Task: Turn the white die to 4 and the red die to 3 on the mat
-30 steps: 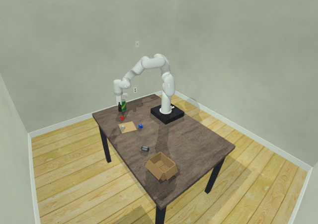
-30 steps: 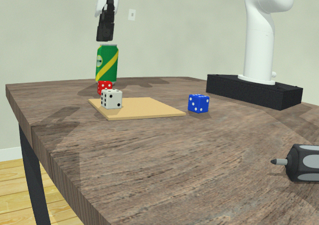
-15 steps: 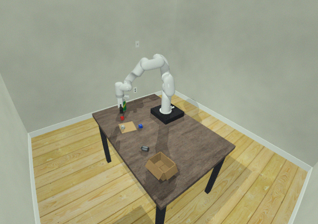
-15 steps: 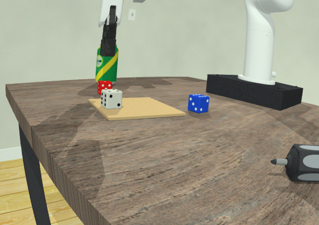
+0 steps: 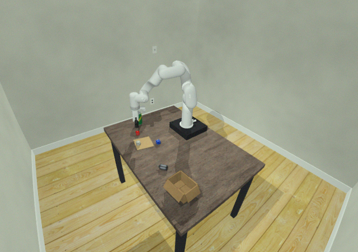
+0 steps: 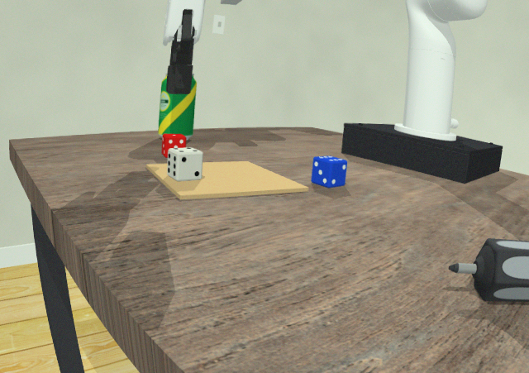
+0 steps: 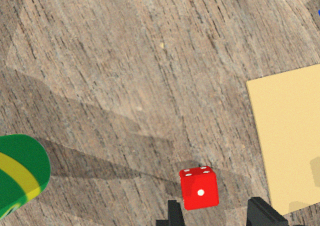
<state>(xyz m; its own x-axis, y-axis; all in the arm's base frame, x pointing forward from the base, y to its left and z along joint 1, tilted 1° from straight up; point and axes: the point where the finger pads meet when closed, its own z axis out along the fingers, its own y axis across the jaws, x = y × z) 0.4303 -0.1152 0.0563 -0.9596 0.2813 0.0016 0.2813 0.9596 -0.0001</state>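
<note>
My hand is 9 cm above the red die. The rest, counted from my hand: green can (6 cm behind, 16 cm to the right, 5 cm below); white die (4 cm ahead, 14 cm to the left, 9 cm below); tan mat (14 cm to the left, 11 cm below).
</note>
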